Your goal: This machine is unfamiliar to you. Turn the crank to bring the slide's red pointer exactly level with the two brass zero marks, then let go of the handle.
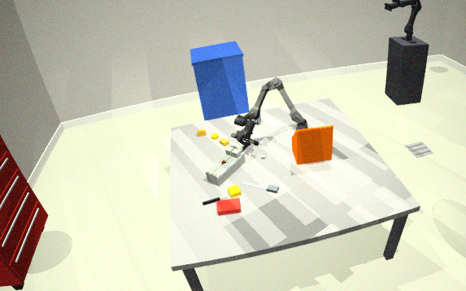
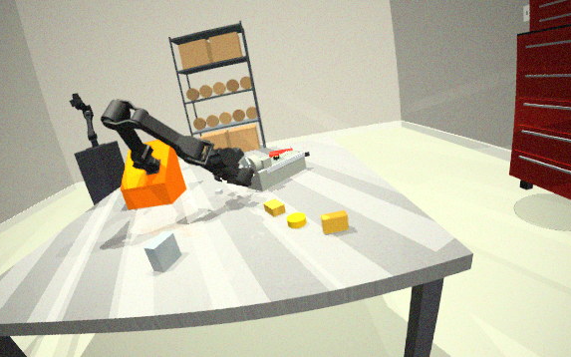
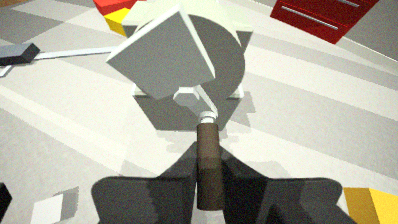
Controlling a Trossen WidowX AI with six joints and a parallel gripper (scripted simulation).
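Now: the dark brown crank handle 30 mm above my gripper tip, 10 mm to the right of it and 10 mm behind it. The rest, counted from my gripper tip: yellow block: 330 mm to the left, 60 mm ahead, 20 mm below; then grey cube: 390 mm to the right, 160 mm behind; then red pointer: 150 mm to the left, 110 mm ahead, 50 mm above.
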